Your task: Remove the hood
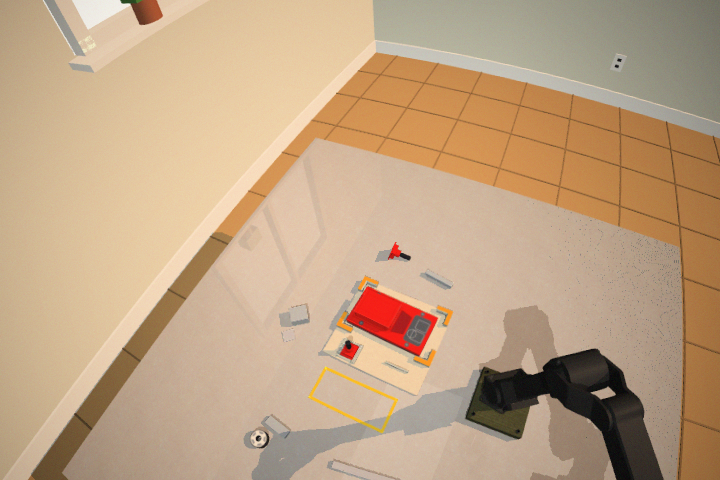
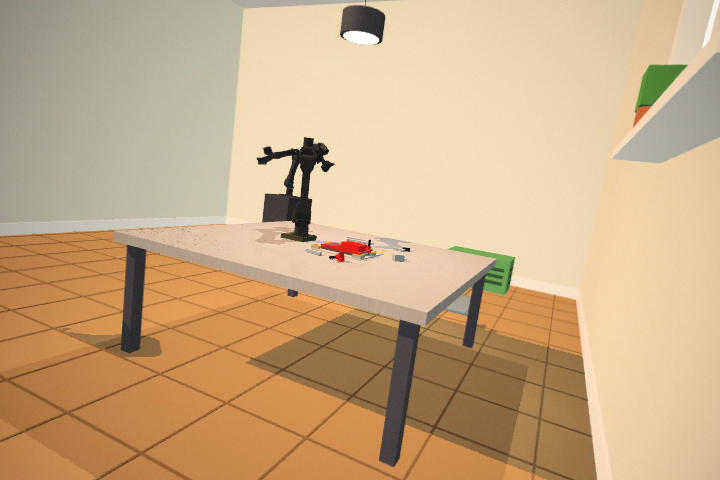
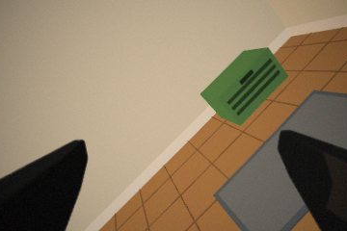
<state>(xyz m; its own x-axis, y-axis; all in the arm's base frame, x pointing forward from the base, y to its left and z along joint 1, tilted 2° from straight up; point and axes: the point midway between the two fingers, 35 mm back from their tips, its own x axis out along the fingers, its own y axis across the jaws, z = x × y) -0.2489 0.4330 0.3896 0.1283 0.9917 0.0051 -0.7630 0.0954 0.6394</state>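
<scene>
The red hood is 590 mm ahead of my gripper tip, 480 mm to the right of it and 380 mm below it. From my gripper tip the other things lie so: wheel 630 mm ahead, 410 mm below, 80 mm to the right; then long bar 420 mm below, 400 mm ahead, 160 mm to the right.
</scene>
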